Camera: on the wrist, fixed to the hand. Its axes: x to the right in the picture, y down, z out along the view.
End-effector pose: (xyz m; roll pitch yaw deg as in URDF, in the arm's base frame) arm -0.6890 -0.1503 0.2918 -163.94 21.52 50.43
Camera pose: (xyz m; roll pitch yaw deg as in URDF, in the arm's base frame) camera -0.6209 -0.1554 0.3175 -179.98 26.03 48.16
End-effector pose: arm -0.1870 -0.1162 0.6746 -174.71 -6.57 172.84
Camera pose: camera -0.2025 -0.0662 0.7255 170.39 -2.50 169.99
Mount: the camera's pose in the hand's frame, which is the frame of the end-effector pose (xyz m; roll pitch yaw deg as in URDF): 0.0273 0.0430 -0.0523 -15.23 -3.78 3.22
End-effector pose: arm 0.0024 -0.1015 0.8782 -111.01 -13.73 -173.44
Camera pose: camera -0.0363 -0.0413 0.8639 -126.62 -9.36 -171.03
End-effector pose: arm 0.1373 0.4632 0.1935 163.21 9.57 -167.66
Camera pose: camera 0.0953 0.4807 0.2506 147.28 12.23 -171.93
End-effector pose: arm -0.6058 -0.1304 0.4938 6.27 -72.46 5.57
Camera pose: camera -0.5574 -0.0770 0.5056 -20.24 -76.29 17.38
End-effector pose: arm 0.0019 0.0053 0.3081 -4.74 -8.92 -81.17
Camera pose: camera 0.0454 -0.0240 0.2573 -20.53 -12.40 -77.57
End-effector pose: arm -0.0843 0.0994 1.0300 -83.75 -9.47 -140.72
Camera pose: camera -0.1413 0.1139 0.9867 -99.45 -6.66 -136.58
